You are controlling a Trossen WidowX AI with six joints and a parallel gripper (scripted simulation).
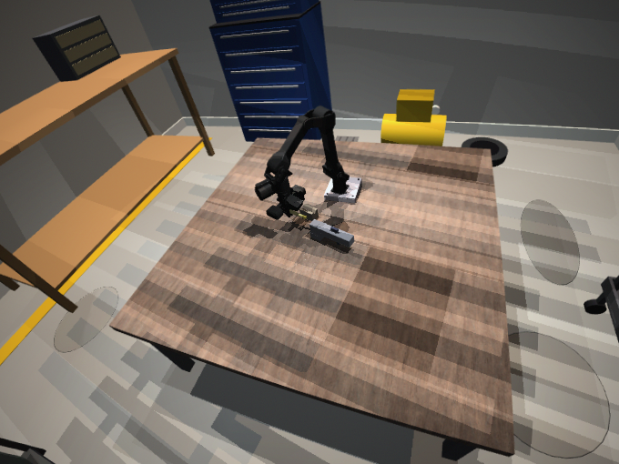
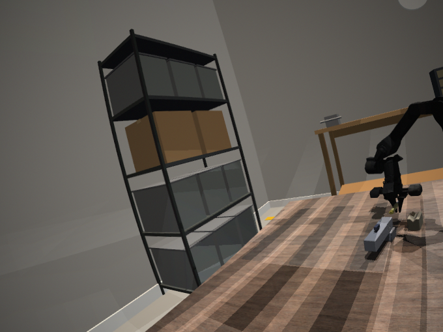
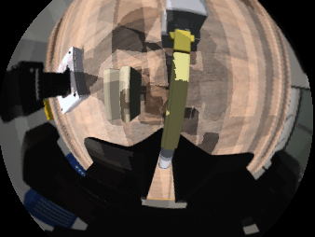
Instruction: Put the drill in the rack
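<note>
Right now the drill is 10 mm ahead of my gripper tip, 40 mm to the left of it and 30 mm above it. The rest, counted from my gripper tip: small rack (60 mm behind, 50 mm to the left, 20 mm below); then grey housing block (40 mm ahead, 210 mm to the left, 10 mm above); then dark key (40 mm ahead, 230 mm to the left, 20 mm above).
</note>
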